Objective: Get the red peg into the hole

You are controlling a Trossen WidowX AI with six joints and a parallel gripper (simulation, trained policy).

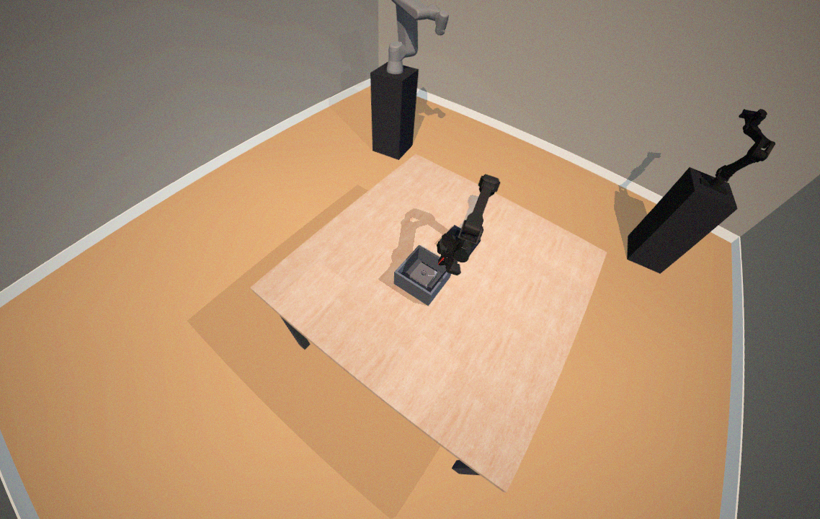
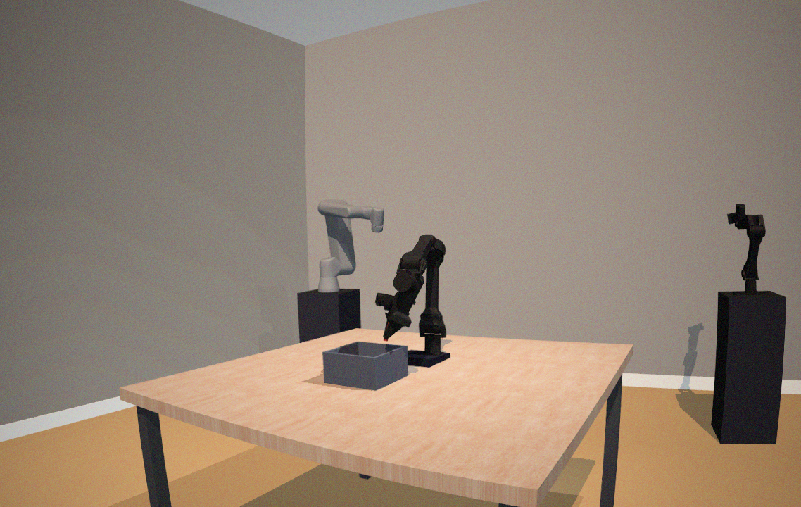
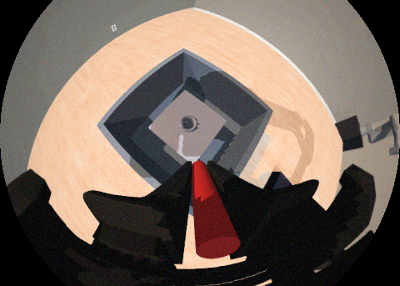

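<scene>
Right now the red peg is 10 mm behind my gripper tip, 10 mm to the left of it and 30 mm above it. Also, from my gripper tip: grey box (40 mm ahead, 50 mm to the right, 100 mm below); then light plate (40 mm ahead, 50 mm to the right, 80 mm below).
</scene>
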